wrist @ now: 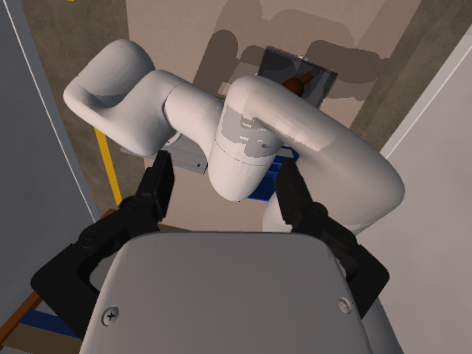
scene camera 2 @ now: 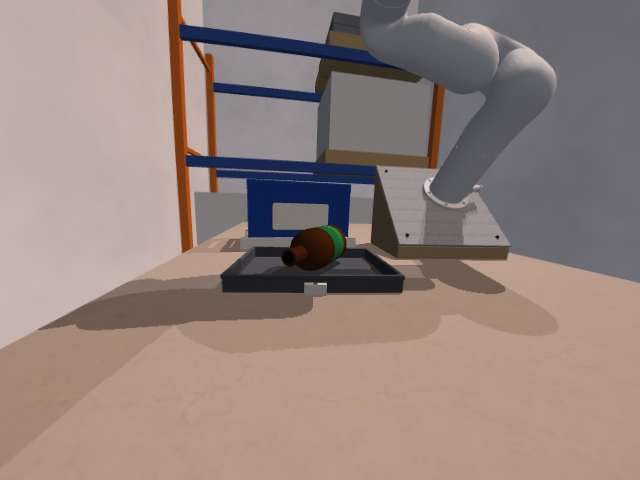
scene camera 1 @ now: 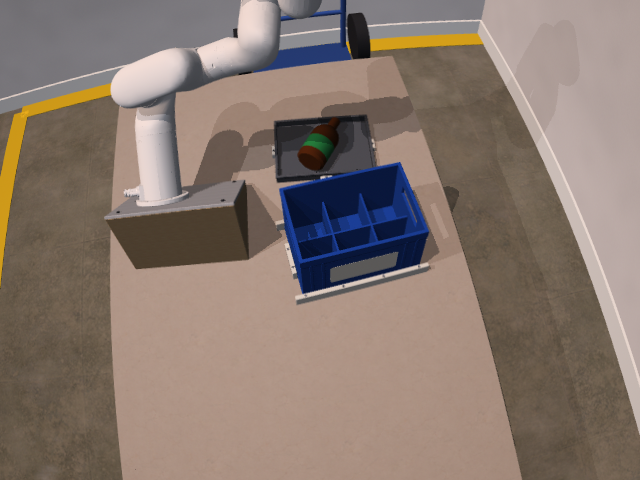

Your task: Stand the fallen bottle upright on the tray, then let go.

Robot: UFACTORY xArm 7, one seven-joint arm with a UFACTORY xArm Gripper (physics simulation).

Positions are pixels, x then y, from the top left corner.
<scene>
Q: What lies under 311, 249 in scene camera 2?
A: A brown bottle.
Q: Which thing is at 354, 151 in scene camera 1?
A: A dark grey tray.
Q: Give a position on a pale guide rail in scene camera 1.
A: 410, 271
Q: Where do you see a brown bottle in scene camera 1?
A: At 317, 149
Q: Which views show my gripper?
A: The wrist view only.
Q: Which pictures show the dark grey tray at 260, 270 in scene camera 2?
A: The wrist view, scene camera 2 and scene camera 1: all of them.
</scene>
